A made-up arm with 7 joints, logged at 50 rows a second.
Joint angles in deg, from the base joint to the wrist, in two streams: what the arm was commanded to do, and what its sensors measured. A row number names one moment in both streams.
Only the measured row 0 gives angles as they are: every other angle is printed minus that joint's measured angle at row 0.
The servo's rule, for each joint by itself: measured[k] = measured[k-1] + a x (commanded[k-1-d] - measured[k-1]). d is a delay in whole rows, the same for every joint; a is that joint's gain. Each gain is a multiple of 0.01, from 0.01 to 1. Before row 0 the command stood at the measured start. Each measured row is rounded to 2 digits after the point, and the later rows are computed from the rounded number. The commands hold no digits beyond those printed.
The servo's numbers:
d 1
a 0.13 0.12 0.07 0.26 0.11 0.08 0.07
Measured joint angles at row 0:
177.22 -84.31 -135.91 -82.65 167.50 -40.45 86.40
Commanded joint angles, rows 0 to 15:
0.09 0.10 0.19 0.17 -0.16 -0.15 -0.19
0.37 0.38 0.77 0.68 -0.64 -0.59 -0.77
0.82 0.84 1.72 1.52 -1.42 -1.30 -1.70
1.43 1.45 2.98 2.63 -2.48 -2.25 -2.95
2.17 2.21 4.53 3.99 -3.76 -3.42 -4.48
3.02 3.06 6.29 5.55 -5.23 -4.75 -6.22
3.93 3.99 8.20 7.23 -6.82 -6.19 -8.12
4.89 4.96 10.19 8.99 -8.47 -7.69 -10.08
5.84 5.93 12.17 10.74 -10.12 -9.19 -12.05
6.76 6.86 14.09 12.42 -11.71 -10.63 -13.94
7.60 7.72 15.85 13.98 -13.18 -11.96 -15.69
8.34 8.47 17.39 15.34 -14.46 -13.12 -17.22
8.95 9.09 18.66 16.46 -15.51 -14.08 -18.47
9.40 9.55 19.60 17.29 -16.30 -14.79 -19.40
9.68 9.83 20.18 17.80 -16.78 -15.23 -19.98
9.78 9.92 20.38 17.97 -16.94 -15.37 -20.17
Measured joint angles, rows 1 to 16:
0.00 0.00 0.00 0.00 0.00 0.00 0.00
0.01 0.01 0.01 0.04 -0.02 -0.01 -0.01
0.06 0.05 0.06 0.21 -0.09 -0.06 -0.06
0.16 0.14 0.18 0.55 -0.24 -0.16 -0.17
0.33 0.30 0.38 1.09 -0.49 -0.33 -0.36
0.57 0.53 0.67 1.84 -0.85 -0.58 -0.65
0.89 0.83 1.06 2.80 -1.33 -0.91 -1.04
1.29 1.21 1.56 3.95 -1.93 -1.33 -1.54
1.76 1.66 2.16 5.26 -2.65 -1.84 -2.14
2.29 2.17 2.86 6.68 -3.47 -2.43 -2.83
2.87 2.73 3.65 8.17 -4.38 -3.09 -3.61
3.48 3.33 4.50 9.68 -5.35 -3.80 -4.46
4.11 3.95 5.40 11.15 -6.35 -4.55 -5.35
4.74 4.57 6.33 12.53 -7.36 -5.31 -6.27
5.35 5.17 7.26 13.77 -8.34 -6.07 -7.19
5.91 5.73 8.16 14.82 -9.27 -6.80 -8.09

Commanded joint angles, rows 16 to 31:
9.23 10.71 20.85 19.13 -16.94 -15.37 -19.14
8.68 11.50 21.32 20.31 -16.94 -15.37 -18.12
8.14 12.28 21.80 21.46 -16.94 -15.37 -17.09
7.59 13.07 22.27 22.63 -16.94 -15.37 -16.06
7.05 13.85 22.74 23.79 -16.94 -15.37 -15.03
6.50 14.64 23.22 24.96 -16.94 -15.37 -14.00
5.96 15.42 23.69 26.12 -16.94 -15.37 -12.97
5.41 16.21 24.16 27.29 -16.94 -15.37 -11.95
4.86 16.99 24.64 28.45 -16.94 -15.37 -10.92
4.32 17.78 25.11 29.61 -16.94 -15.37 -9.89
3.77 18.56 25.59 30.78 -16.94 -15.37 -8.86
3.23 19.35 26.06 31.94 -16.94 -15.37 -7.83
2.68 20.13 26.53 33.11 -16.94 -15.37 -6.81
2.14 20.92 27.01 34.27 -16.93 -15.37 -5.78
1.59 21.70 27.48 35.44 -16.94 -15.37 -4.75
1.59 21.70 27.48 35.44 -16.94 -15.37 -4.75
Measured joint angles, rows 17 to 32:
6.41 6.23 9.02 15.64 -10.11 -7.49 -8.94
6.78 6.77 9.85 16.55 -10.86 -8.12 -9.65
7.03 7.34 10.65 17.53 -11.53 -8.70 -10.24
7.17 7.93 11.43 18.55 -12.13 -9.23 -10.72
7.22 8.55 12.19 19.61 -12.66 -9.72 -11.09
7.20 9.19 12.93 20.70 -13.13 -10.17 -11.37
7.11 9.84 13.65 21.81 -13.55 -10.59 -11.55
6.96 10.51 14.35 22.93 -13.92 -10.97 -11.65
6.76 11.19 15.04 24.06 -14.25 -11.32 -11.67
6.51 11.89 15.71 25.20 -14.55 -11.64 -11.62
6.23 12.60 16.37 26.35 -14.81 -11.94 -11.50
5.91 13.32 17.02 27.50 -15.04 -12.21 -11.32
5.56 14.04 17.65 28.65 -15.25 -12.46 -11.08
5.19 14.77 18.27 29.81 -15.44 -12.69 -10.78
4.79 15.51 18.88 30.97 -15.60 -12.90 -10.43
4.37 16.25 19.48 32.13 -15.75 -13.10 -10.03

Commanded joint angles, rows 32 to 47:
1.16 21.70 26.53 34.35 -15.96 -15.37 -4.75
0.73 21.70 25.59 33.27 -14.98 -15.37 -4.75
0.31 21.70 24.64 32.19 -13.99 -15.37 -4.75
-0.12 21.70 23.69 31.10 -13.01 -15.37 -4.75
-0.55 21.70 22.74 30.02 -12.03 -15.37 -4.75
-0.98 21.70 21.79 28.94 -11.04 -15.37 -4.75
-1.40 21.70 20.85 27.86 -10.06 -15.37 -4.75
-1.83 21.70 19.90 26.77 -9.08 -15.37 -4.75
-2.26 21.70 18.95 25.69 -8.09 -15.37 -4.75
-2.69 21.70 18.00 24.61 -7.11 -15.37 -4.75
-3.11 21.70 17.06 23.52 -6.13 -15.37 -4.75
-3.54 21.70 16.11 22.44 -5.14 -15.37 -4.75
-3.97 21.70 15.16 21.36 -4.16 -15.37 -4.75
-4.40 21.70 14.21 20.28 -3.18 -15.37 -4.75
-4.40 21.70 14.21 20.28 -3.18 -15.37 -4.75
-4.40 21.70 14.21 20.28 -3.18 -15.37 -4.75
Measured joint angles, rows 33 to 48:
4.01 16.90 20.04 32.99 -15.88 -13.28 -9.66
3.64 17.48 20.49 33.34 -15.89 -13.45 -9.32
3.26 17.99 20.85 33.32 -15.79 -13.60 -9.00
2.88 18.44 21.12 33.03 -15.59 -13.74 -8.70
2.49 18.83 21.30 32.53 -15.31 -13.87 -8.42
2.09 19.17 21.40 31.88 -14.95 -13.99 -8.16
1.69 19.47 21.43 31.12 -14.52 -14.10 -7.92
1.29 19.74 21.39 30.27 -14.03 -14.20 -7.70
0.88 19.98 21.29 29.36 -13.49 -14.29 -7.49
0.47 20.19 21.13 28.41 -12.90 -14.38 -7.30
0.06 20.37 20.91 27.42 -12.26 -14.46 -7.12
-0.35 20.53 20.64 26.41 -11.59 -14.53 -6.95
-0.76 20.67 20.32 25.38 -10.88 -14.60 -6.80
-1.18 20.79 19.96 24.33 -10.14 -14.66 -6.66
-1.60 20.90 19.56 23.28 -9.37 -14.72 -6.53
-1.96 21.00 19.19 22.50 -8.69 -14.77 -6.41

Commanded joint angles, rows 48 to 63:
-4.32 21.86 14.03 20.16 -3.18 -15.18 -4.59
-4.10 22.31 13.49 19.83 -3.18 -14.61 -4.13
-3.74 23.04 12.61 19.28 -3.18 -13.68 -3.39
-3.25 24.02 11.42 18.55 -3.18 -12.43 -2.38
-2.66 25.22 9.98 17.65 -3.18 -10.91 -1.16
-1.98 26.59 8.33 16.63 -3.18 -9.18 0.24
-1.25 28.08 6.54 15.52 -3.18 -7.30 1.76
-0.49 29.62 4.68 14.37 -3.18 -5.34 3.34
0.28 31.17 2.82 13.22 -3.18 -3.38 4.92
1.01 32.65 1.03 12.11 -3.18 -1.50 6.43
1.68 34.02 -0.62 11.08 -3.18 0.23 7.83
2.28 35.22 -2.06 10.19 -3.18 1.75 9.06
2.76 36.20 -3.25 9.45 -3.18 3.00 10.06
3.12 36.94 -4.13 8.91 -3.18 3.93 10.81
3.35 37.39 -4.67 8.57 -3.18 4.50 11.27
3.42 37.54 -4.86 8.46 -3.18 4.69 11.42
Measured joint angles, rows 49 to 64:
-2.28 21.08 18.84 21.92 -8.08 -14.82 -6.29
-2.55 21.17 18.50 21.46 -7.54 -14.85 -6.17
-2.75 21.31 18.15 21.04 -7.06 -14.83 -6.03
-2.88 21.52 17.76 20.58 -6.63 -14.74 -5.85
-2.93 21.82 17.32 20.05 -6.25 -14.56 -5.61
-2.89 22.23 16.81 19.43 -5.91 -14.27 -5.30
-2.77 22.75 16.22 18.70 -5.61 -13.86 -4.91
-2.57 23.39 15.54 17.87 -5.34 -13.34 -4.44
-2.30 24.14 14.78 16.96 -5.10 -12.70 -3.90
-1.96 24.98 13.94 15.99 -4.89 -11.95 -3.28
-1.57 25.90 13.04 14.98 -4.70 -11.11 -2.60
-1.15 26.87 12.08 13.97 -4.53 -10.20 -1.87
-0.70 27.87 11.09 12.99 -4.38 -9.24 -1.10
-0.25 28.87 10.09 12.07 -4.25 -8.26 -0.32
0.19 29.84 9.09 11.25 -4.13 -7.28 0.46
0.60 30.75 8.13 10.55 -4.03 -6.34 1.22

